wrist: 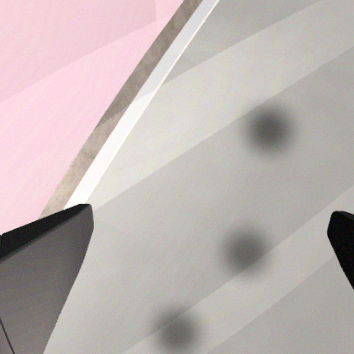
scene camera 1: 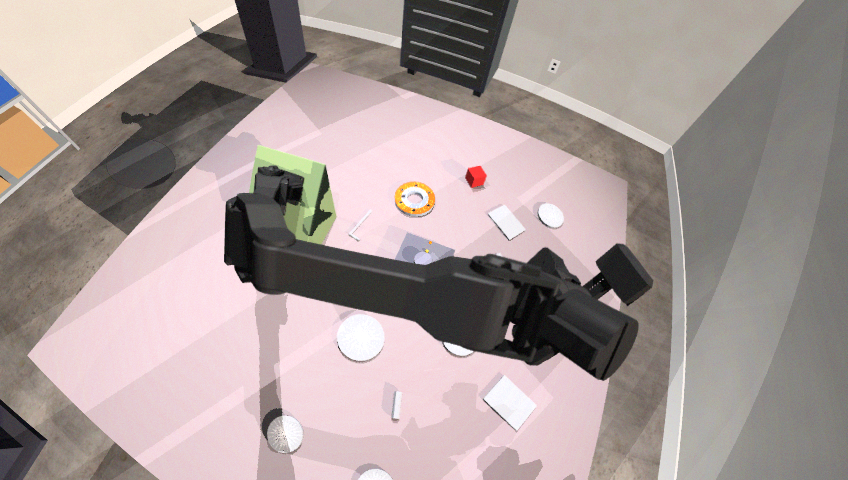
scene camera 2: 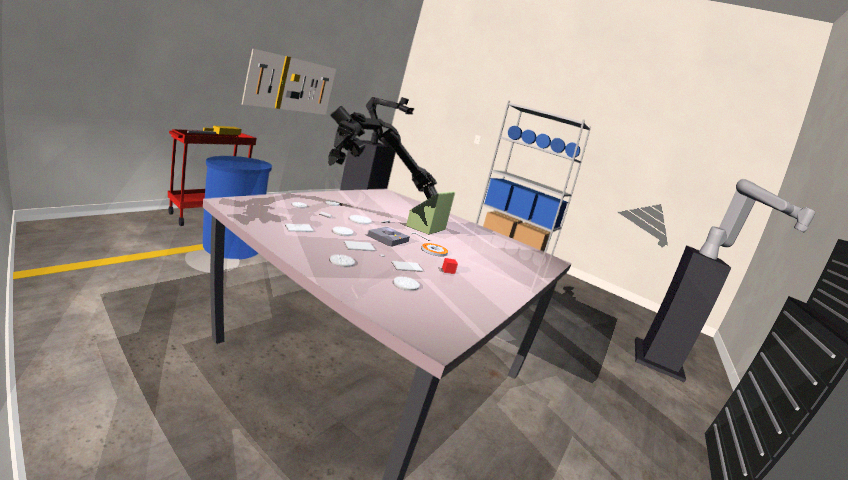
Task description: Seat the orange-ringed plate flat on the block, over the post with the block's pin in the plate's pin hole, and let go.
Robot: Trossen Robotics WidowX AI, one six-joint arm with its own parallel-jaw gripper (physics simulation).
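Places are measured from the arm's base along level axes (x down, y back, z left), in metres.
Pixels of known places: gripper, fingertip midpoint: (wrist: 213, 219) (scene camera 2: 332, 156); arm's base, origin of the base link: (scene camera 1: 288, 187) (scene camera 2: 433, 198).
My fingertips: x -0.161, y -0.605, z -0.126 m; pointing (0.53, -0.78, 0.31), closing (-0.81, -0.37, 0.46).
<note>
Ahead of a thing's pixels: the offset from my fingertips to its middle. "spot": to the spot under its first point.
The orange-ringed plate {dy +0.364, dx +0.304, dz +0.306 m} (scene camera 1: 414, 209) (scene camera 2: 425, 248) lies flat on the table, apart from the grey block {dy +0.283, dx +0.291, dz +0.127 m} (scene camera 1: 441, 249) (scene camera 2: 386, 239). In scene camera 1 the arm hides the block's near part. The pale round post {spot: dy +0.286, dx +0.271, dz +0.130 m} (scene camera 1: 422, 258) and two small yellow-orange spots show on its top; which spot is the pin is unclear. My gripper (wrist: 213, 219) is open and empty, its fingers wide apart in the wrist view, with the wall and a strip of table edge behind them. It is raised high above the table, well away from plate and block. Neither shows in the wrist view.
A red cube {dy +0.229, dx +0.290, dz +0.440 m} (scene camera 1: 476, 176) (scene camera 2: 449, 265) lies beyond the plate. A green angled stand (scene camera 1: 273, 155) (scene camera 2: 437, 217) is by the arm's base. White discs (scene camera 1: 360, 337) (scene camera 2: 342, 260), white flat rectangles (scene camera 1: 509, 402) (scene camera 2: 358, 245) and thin white pieces {dy +0.228, dx +0.304, dz -0.187 m} (scene camera 1: 396, 405) lie around the block.
</note>
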